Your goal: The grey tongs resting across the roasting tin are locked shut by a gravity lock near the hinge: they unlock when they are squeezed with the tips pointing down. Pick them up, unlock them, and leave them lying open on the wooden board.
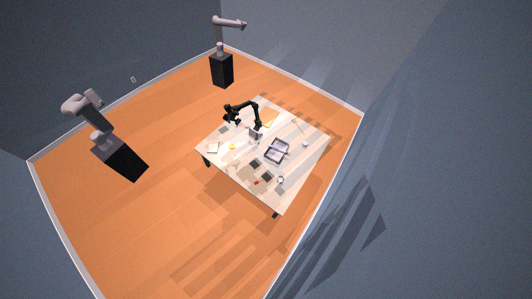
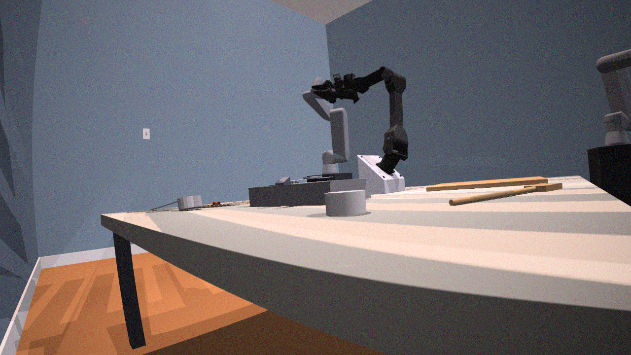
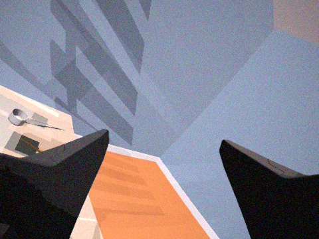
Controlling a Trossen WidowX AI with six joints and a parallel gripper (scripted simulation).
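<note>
Now: gripper tip 420 mm short of the roasting tin, 260 mm to the right of it and 470 mm above it. Round my gripper tip: wooden board: 50 mm ahead, 710 mm to the left, 490 mm below; then yellow disc: 80 mm behind, 30 mm to the left, 490 mm below.
</note>
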